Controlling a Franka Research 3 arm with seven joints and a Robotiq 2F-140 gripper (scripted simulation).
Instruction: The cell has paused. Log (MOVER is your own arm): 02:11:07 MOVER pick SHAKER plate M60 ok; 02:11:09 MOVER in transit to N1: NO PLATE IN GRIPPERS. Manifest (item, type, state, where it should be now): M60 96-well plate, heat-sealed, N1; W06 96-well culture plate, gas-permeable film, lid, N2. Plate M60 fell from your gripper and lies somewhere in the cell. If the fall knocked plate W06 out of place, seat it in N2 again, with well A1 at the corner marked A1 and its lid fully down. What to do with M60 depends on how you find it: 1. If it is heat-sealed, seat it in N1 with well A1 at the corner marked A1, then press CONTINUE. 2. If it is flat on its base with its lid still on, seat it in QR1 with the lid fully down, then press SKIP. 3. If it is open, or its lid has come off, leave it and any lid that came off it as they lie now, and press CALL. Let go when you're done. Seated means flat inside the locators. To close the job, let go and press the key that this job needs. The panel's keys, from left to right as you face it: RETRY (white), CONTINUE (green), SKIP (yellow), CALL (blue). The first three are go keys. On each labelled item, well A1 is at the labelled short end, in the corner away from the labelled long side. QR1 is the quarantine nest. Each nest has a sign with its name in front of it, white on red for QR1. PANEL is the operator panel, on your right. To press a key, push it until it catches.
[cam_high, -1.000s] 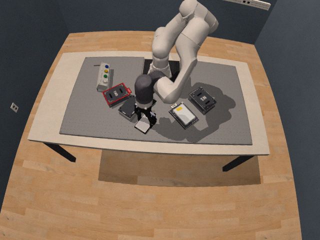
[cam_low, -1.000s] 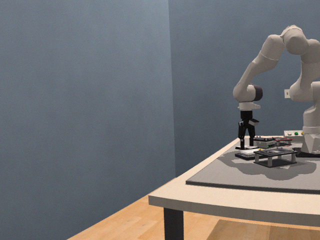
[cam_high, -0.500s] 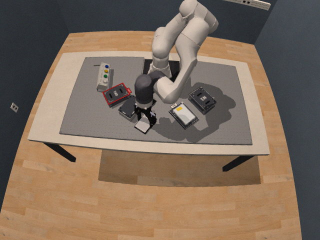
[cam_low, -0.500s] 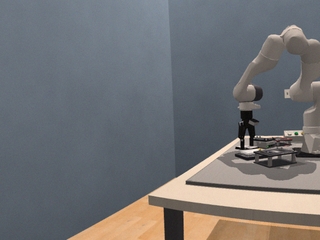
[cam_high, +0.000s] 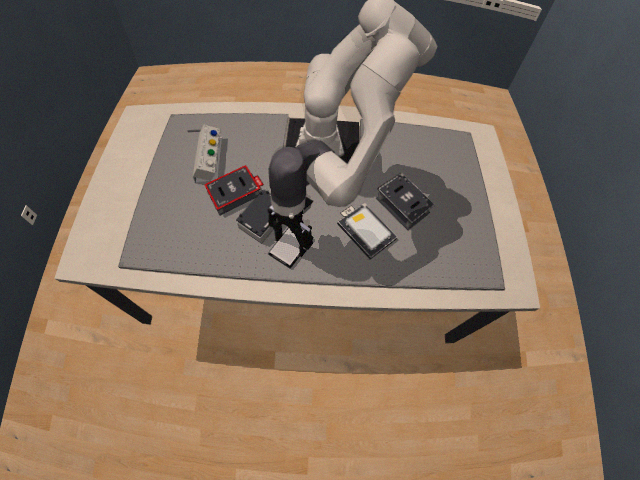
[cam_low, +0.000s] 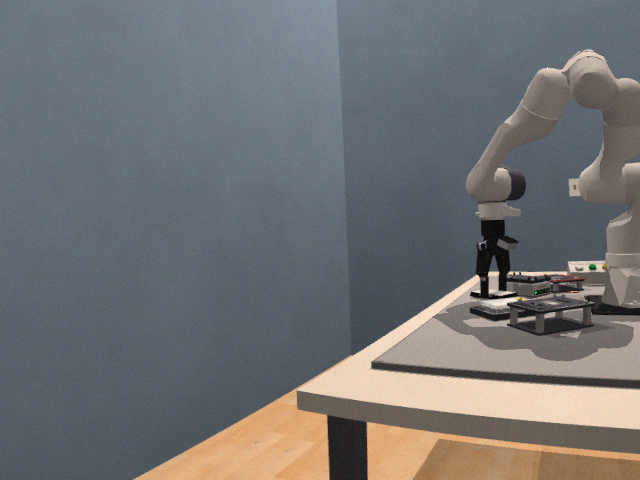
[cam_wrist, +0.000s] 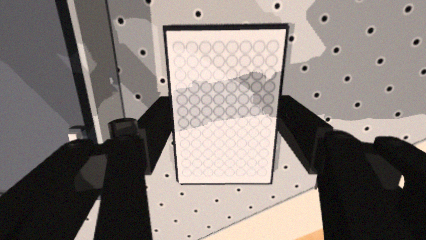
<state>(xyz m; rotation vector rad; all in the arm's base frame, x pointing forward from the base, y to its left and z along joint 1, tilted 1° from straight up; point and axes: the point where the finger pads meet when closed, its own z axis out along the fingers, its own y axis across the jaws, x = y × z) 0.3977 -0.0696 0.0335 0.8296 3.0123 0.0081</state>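
Right now my hand is 60 mm past the shaker block, 110 mm to the left of it and 20 mm below it. Round my hand: plate W06: 70 mm behind, 240 mm to the left; then A1 mark: 280 mm behind, 370 mm to the left, 20 mm above; then plate M60: 20 mm below.
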